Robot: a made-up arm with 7 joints. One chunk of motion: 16 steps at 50 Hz.
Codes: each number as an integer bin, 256 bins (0 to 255) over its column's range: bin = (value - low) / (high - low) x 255, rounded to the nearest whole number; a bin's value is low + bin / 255 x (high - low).
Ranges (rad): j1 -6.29..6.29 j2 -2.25..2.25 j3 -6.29..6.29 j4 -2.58..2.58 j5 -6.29..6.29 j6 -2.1..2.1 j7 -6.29..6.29
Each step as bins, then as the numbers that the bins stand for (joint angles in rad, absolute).
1 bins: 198 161 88 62 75 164 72
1 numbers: 3.4780 0.5912 -1.9487 -1.3254 -2.5900 0.6012 -2.7380
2 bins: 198 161 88 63 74 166 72
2 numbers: 3.4780 0.5912 -1.9487 -1.3052 -2.6393 0.6341 -2.7380
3 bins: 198 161 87 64 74 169 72
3 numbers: 3.4780 0.5912 -1.9980 -1.2849 -2.6393 0.6835 -2.7380
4 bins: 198 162 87 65 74 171 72
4 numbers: 3.4780 0.6088 -1.9980 -1.2647 -2.6393 0.7165 -2.7380
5 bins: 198 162 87 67 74 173 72
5 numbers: 3.4780 0.6088 -1.9980 -1.2242 -2.6393 0.7494 -2.7380
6 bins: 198 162 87 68 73 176 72
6 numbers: 3.4780 0.6088 -1.9980 -1.2040 -2.6887 0.7988 -2.7380
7 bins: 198 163 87 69 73 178 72
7 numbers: 3.4780 0.6265 -1.9980 -1.1838 -2.6887 0.8318 -2.7380
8 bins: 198 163 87 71 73 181 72
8 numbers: 3.4780 0.6265 -1.9980 -1.1433 -2.6887 0.8812 -2.7380
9 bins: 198 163 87 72 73 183 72
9 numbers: 3.4780 0.6265 -1.9980 -1.1231 -2.6887 0.9141 -2.7380
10 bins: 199 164 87 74 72 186 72
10 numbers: 3.5273 0.6441 -1.9980 -1.0826 -2.7380 0.9635 -2.7380
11 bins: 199 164 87 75 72 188 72
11 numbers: 3.5273 0.6441 -1.9980 -1.0624 -2.7380 0.9965 -2.7380
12 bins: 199 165 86 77 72 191 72
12 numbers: 3.5273 0.6618 -2.0473 -1.0219 -2.7380 1.0459 -2.7380
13 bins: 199 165 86 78 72 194 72
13 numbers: 3.5273 0.6618 -2.0473 -1.0016 -2.7380 1.0953 -2.7380
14 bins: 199 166 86 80 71 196 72
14 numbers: 3.5273 0.6794 -2.0473 -0.9612 -2.7873 1.1282 -2.7380
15 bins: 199 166 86 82 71 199 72
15 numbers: 3.5273 0.6794 -2.0473 -0.9207 -2.7873 1.1776 -2.7380
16 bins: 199 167 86 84 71 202 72
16 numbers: 3.5273 0.6971 -2.0473 -0.8802 -2.7873 1.2271 -2.7380
